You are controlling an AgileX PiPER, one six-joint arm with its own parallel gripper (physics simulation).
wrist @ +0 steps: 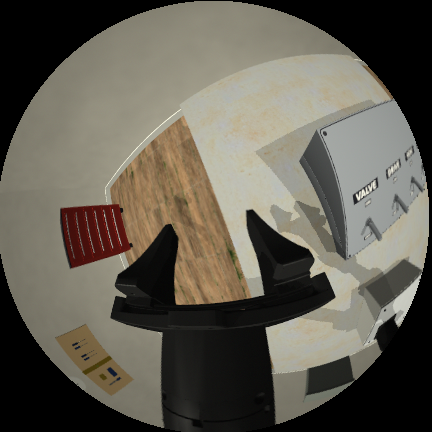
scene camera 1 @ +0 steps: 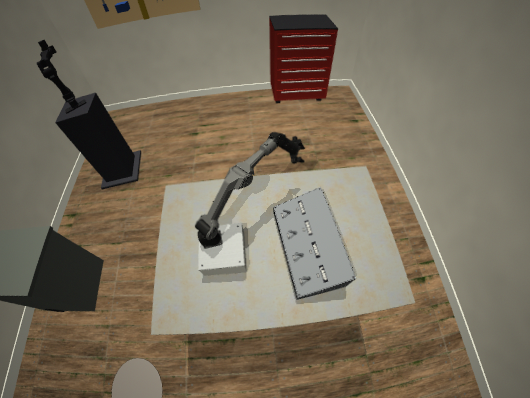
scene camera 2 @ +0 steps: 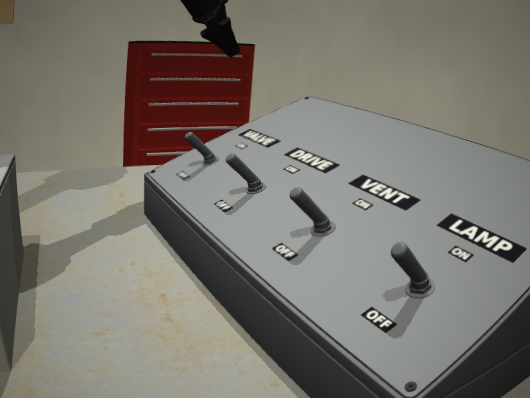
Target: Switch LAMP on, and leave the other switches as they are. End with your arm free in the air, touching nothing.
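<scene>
The LAMP switch (scene camera 1: 304,279) (scene camera 2: 410,265) is a grey lever at the near end of the grey sloping panel (scene camera 1: 335,230) (scene camera 2: 340,130) (wrist: 350,145). It leans toward its OFF label. The VENT (scene camera 1: 298,256) (scene camera 2: 310,210), DRIVE (scene camera 1: 291,233) (scene camera 2: 243,170) and VALVE (scene camera 1: 285,213) (scene camera 2: 200,147) (wrist: 373,229) levers lean toward OFF too. My gripper (scene camera 1: 303,154) (wrist: 209,224) is open and empty, in the air beyond the VALVE end, apart from the panel. In scene camera 2, part of it shows above the VALVE end. LAMP cannot be made out in the wrist view.
The white arm base (scene camera 1: 222,257) stands left of the panel on the pale mat (scene camera 1: 182,300). A red drawer cabinet (scene camera 1: 303,60) (scene camera 2: 192,90) (wrist: 95,232) stands by the back wall. A black pedestal (scene camera 1: 100,140) with another arm stands at the left.
</scene>
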